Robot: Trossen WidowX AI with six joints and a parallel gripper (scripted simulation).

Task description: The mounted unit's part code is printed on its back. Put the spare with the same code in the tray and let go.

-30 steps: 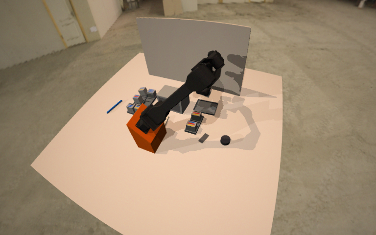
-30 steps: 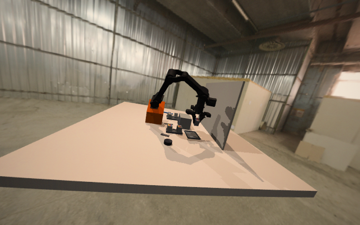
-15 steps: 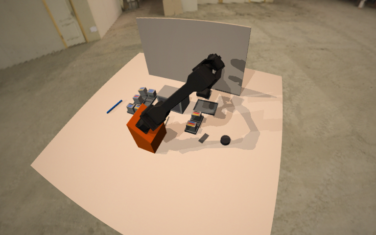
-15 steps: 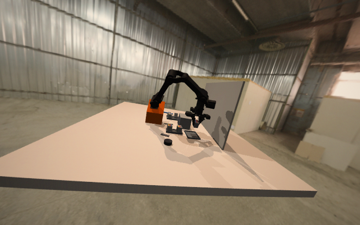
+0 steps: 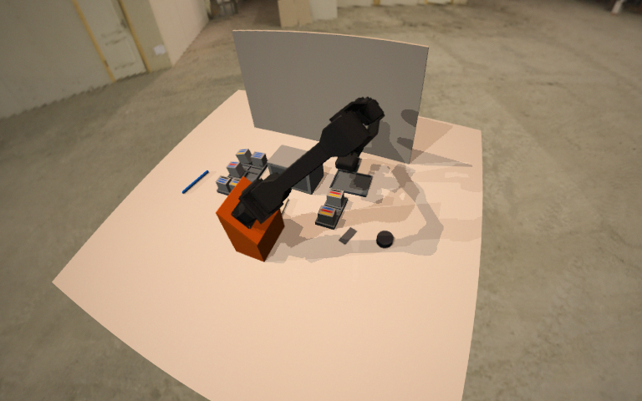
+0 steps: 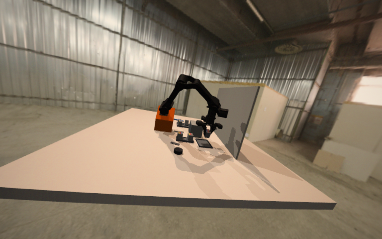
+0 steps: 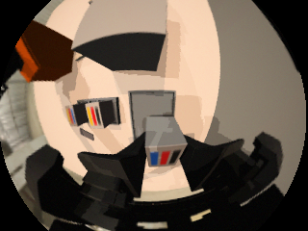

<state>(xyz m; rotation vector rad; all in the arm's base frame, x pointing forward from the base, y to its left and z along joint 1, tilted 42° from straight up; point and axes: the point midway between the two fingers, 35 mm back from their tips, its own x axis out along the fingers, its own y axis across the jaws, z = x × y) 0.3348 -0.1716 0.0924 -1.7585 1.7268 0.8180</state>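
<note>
The dark flat tray is 10 mm behind my gripper tip and 60 mm below it. From my gripper tip the other things lie so: black puck (200 mm behind, 170 mm to the right, 60 mm below); mounted unit (50 mm behind, 200 mm to the left, 10 mm below); tall grey panel (180 mm ahead, 170 mm to the left, 160 mm above).
</note>
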